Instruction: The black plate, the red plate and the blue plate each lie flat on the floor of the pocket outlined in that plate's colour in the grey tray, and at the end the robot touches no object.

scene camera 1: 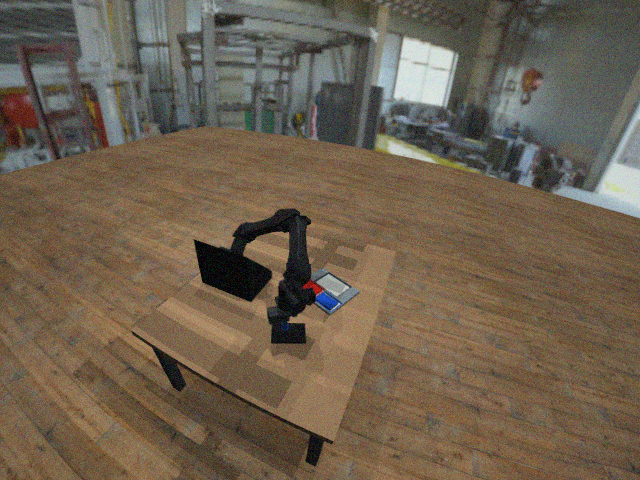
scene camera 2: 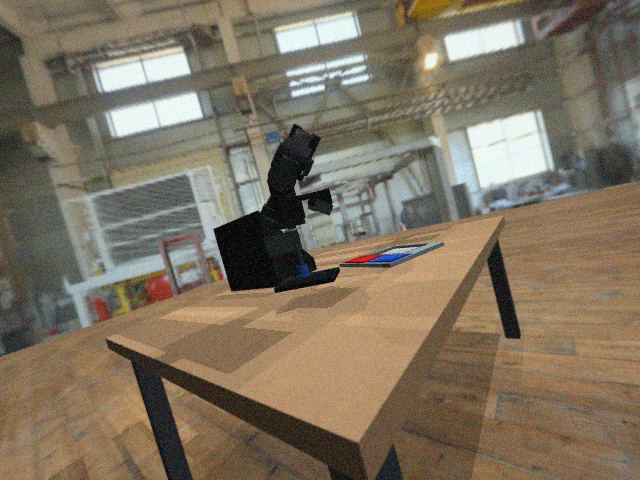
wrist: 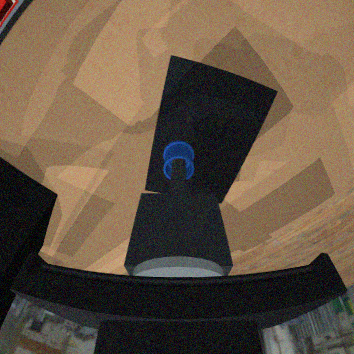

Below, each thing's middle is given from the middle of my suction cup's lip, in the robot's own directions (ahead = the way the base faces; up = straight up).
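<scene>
The grey tray (scene camera 1: 331,285) is 7 cm ahead of my suction cup, 33 cm to the left of it and 5 cm below it. As for the black plate (scene camera 2: 329,275), my suction cup is 1 cm to the left of it and 2 cm short of it, at 2 cm above it.
</scene>
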